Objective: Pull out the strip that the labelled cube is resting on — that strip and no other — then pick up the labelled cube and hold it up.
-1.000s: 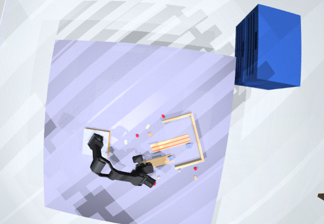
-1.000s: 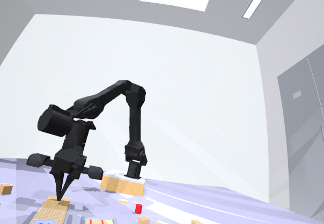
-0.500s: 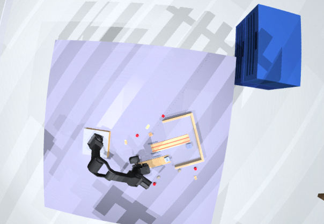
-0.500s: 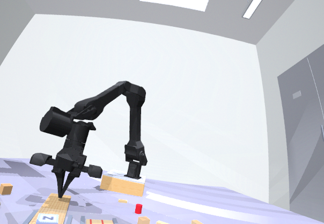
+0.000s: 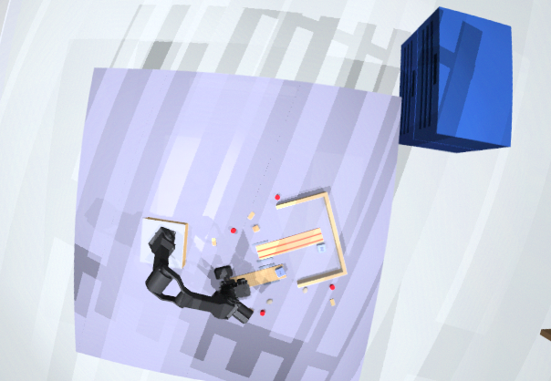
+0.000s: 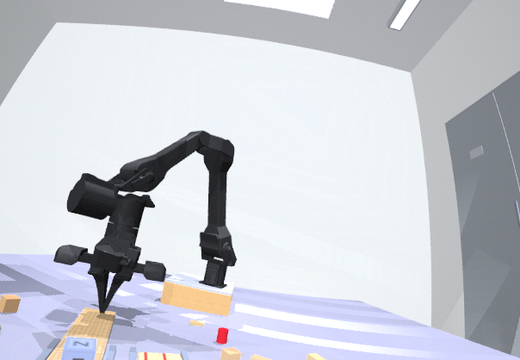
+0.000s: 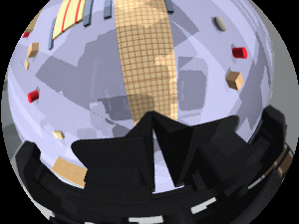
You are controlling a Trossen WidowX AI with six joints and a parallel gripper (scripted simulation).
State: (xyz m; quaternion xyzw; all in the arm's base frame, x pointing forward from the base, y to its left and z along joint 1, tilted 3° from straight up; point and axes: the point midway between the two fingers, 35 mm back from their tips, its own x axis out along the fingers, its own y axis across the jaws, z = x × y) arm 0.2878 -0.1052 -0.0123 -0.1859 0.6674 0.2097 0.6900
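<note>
Right now my gripper tip is 80 mm short of the plain wooden strip, 50 mm to the right of it and 10 mm above it.
</note>
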